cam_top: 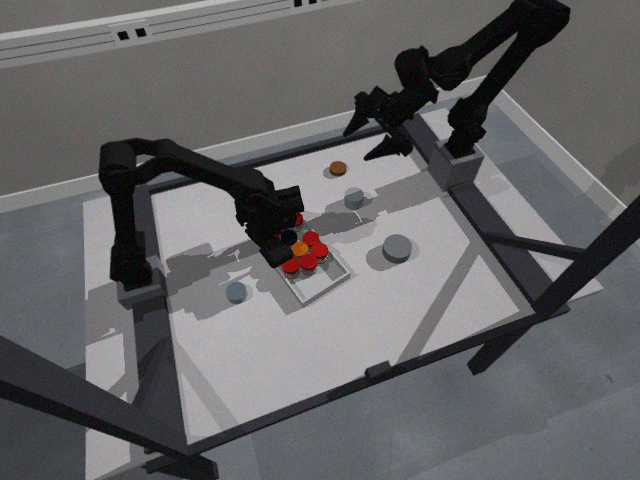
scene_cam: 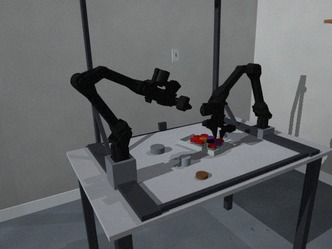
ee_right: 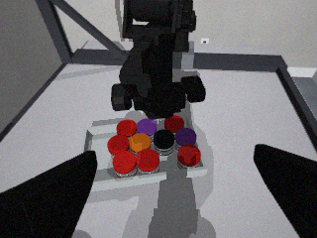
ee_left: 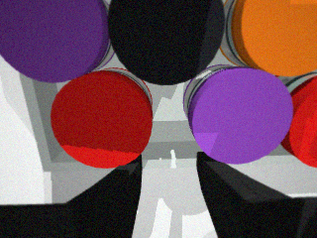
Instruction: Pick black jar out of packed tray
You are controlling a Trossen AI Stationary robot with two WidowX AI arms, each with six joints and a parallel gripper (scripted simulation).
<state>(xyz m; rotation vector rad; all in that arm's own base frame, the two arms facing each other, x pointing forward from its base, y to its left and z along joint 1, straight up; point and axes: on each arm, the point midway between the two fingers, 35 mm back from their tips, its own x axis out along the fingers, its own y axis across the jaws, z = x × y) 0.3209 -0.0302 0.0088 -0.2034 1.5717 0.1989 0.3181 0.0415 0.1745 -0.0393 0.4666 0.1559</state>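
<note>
Now: left hand 40 mm above the purple jar, 30 mm to the left of it and 30 mm past it. Round my left hand: light blue cylinder (110 mm to the left, 70 mm behind, 50 mm below); black jar (70 mm to the right, 40 mm below, 10 mm ahead); orange jar (80 mm to the right, 40 mm below, 30 mm behind).
</note>
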